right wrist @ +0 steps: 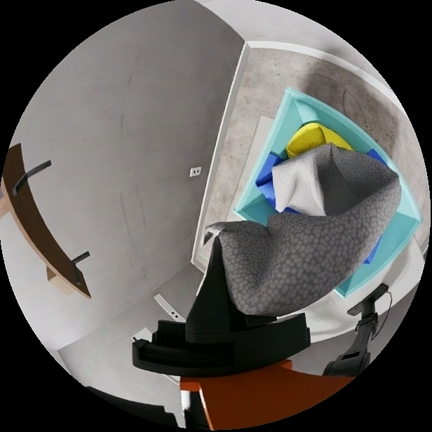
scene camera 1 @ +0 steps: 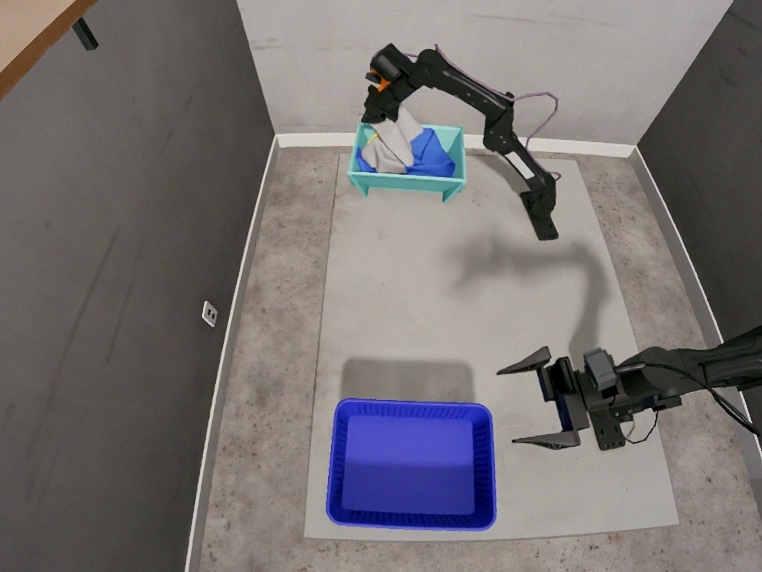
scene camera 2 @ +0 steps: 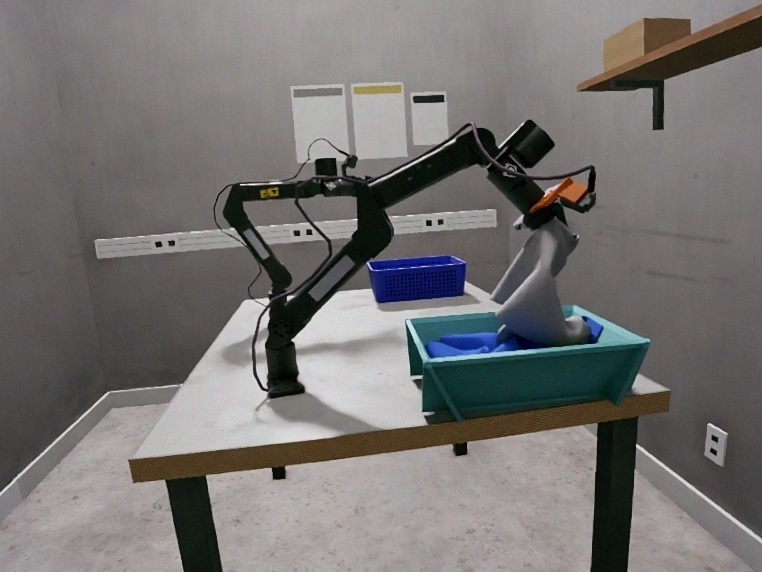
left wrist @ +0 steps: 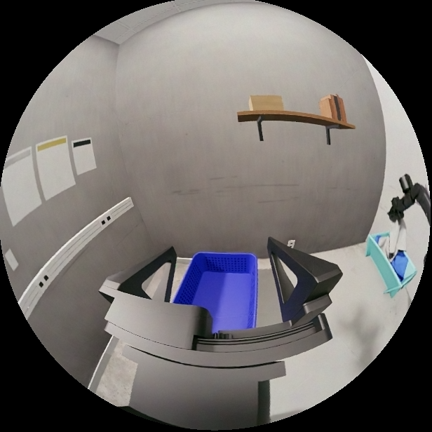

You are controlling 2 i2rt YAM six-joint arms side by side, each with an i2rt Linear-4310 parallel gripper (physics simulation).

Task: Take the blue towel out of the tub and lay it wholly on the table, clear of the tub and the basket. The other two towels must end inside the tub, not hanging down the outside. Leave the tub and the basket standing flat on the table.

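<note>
My right gripper [scene camera 1: 376, 116] [scene camera 2: 549, 222] [right wrist: 218, 238] is shut on the grey towel [scene camera 1: 390, 147] [scene camera 2: 535, 301] [right wrist: 310, 250] and holds one end above the tub. The grey towel hangs down into the teal tub [scene camera 1: 406, 182] [scene camera 2: 529, 378] [left wrist: 382, 265], its lower part on the blue towel [scene camera 1: 430, 150] [scene camera 2: 467, 346] [right wrist: 266, 182]. The yellow towel [right wrist: 317, 136] lies in the tub, partly covered by grey. The blue basket [scene camera 1: 409, 461] [scene camera 2: 418, 280] [left wrist: 220, 290] is empty and flat. My left gripper [scene camera 1: 505, 406] [left wrist: 219, 247] is open and empty, right of the basket in scene camera 1.
The tub stands flat at the near edge of the table [scene camera 2: 203, 424] in scene camera 2; the basket stands at the far end. A wall shelf [scene camera 2: 683, 49] [left wrist: 295, 118] holds boxes. My left arm's base stands on the basket's side of the table, my right arm's beside the tub.
</note>
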